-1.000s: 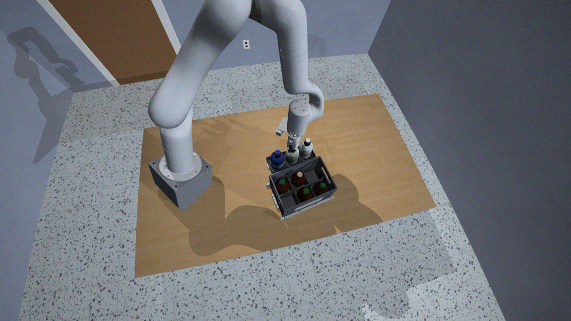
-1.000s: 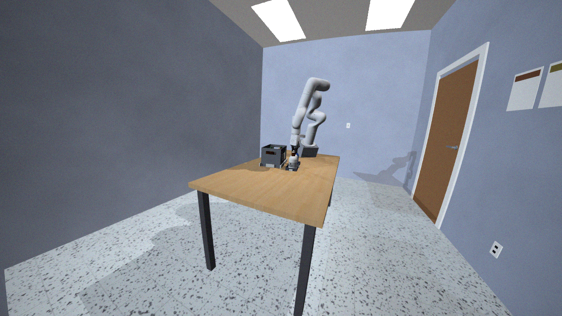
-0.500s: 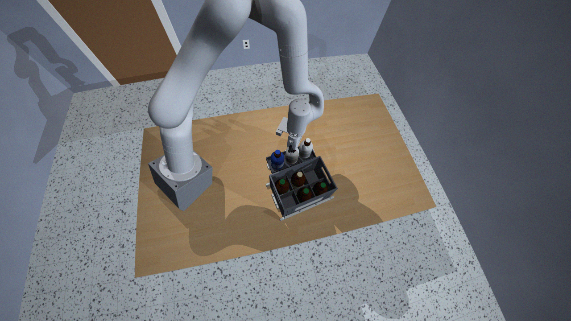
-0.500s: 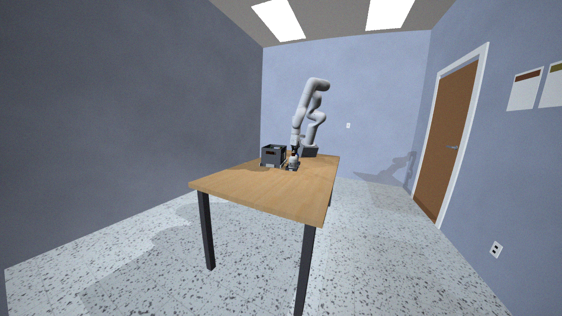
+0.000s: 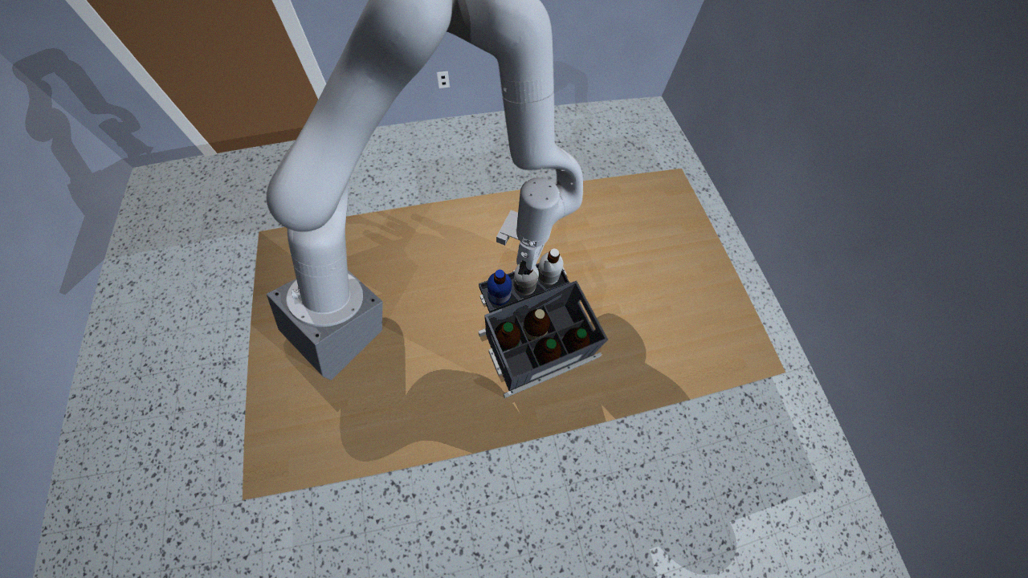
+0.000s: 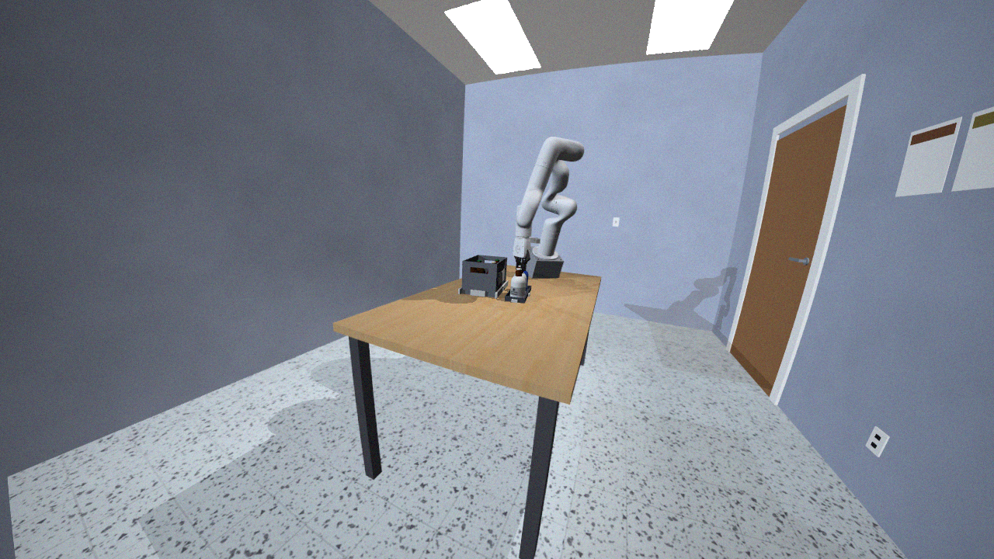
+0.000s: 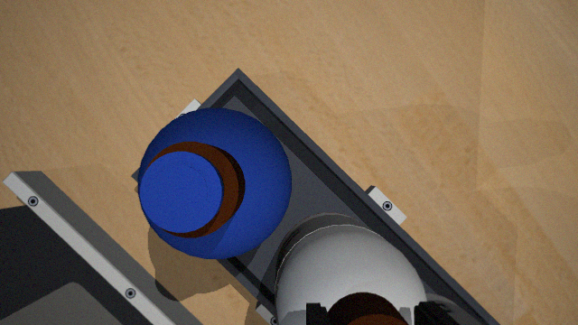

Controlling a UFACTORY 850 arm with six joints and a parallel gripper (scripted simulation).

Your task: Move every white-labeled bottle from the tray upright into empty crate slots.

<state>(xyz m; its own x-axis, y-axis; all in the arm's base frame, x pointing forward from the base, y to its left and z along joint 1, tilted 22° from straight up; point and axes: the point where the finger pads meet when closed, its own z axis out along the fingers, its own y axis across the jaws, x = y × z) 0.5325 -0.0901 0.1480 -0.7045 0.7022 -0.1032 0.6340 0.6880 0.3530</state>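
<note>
Now: the blue-labeled bottle 9 cm behind my hand, 1 cm to the right of it and 7 cm below it. Also, from my hand: crate: 2 cm behind, 20 cm to the right, 7 cm below; dark tray: 14 cm below.
</note>
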